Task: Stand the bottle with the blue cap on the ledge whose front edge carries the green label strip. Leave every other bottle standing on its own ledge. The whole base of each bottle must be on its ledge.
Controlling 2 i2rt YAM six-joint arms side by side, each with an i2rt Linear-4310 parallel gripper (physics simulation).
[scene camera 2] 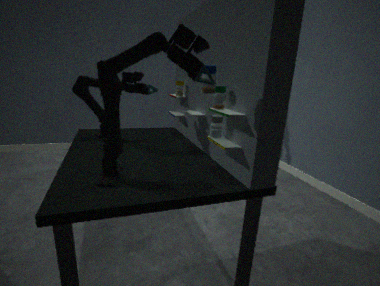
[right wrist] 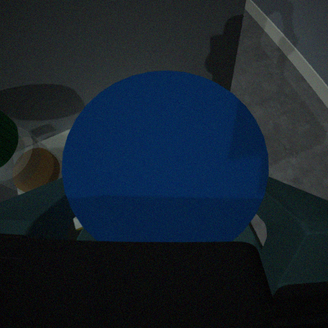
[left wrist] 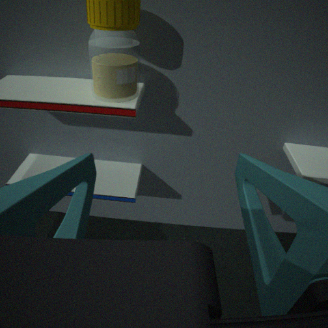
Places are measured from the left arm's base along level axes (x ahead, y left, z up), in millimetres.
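Where they show: left gripper, fingertip midpoint: (scene camera 2: 156,90); right gripper, fingertip midpoint: (scene camera 2: 213,82); right arm's base, origin of the base link: (scene camera 2: 110,176).
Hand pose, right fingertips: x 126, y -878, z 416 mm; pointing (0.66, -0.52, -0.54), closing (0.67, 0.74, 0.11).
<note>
After its pixels a point has its place.
The blue-capped bottle (scene camera 2: 210,69) {x 93, y -890, z 465 mm} (right wrist: 167,145) is held roughly upright in the air by my right gripper (scene camera 2: 207,78) {x 126, y -878, z 416 mm} (right wrist: 166,164), which is shut on it. In scene camera 2 it appears up and left of the green-strip ledge (scene camera 2: 235,113) {x 230, y -919, z 295 mm}; its base is clear of that ledge. A green-capped bottle (scene camera 2: 220,97) {x 245, y -811, z 351 mm} (right wrist: 6,137) stands toward that ledge's left end. A yellow-capped bottle (scene camera 2: 180,89) {x 486, y -193, z 344 mm} (left wrist: 115,75) stands on the red-strip ledge (left wrist: 45,90). A pale-capped bottle (scene camera 2: 216,127) {x 243, y -805, z 211 mm} stands on the yellow-strip ledge (scene camera 2: 227,143) {x 232, y -890, z 155 mm}. My left gripper (scene camera 2: 152,89) {x 305, y -168, z 336 mm} (left wrist: 165,163) is open and empty.
A blue-strip ledge (scene camera 2: 176,114) {x 496, y -143, z 155 mm} (left wrist: 117,177) lies below the red-strip one. Another pale ledge (scene camera 2: 196,113) {x 373, y -510, z 225 mm} (left wrist: 312,161) is beside it. The ledges are on the wall panel behind the dark table (scene camera 2: 150,185) {x -105, y -793, z 0 mm}. A dark post (scene camera 2: 280,100) {x 287, y -1082, z 367 mm} stands at the right.
</note>
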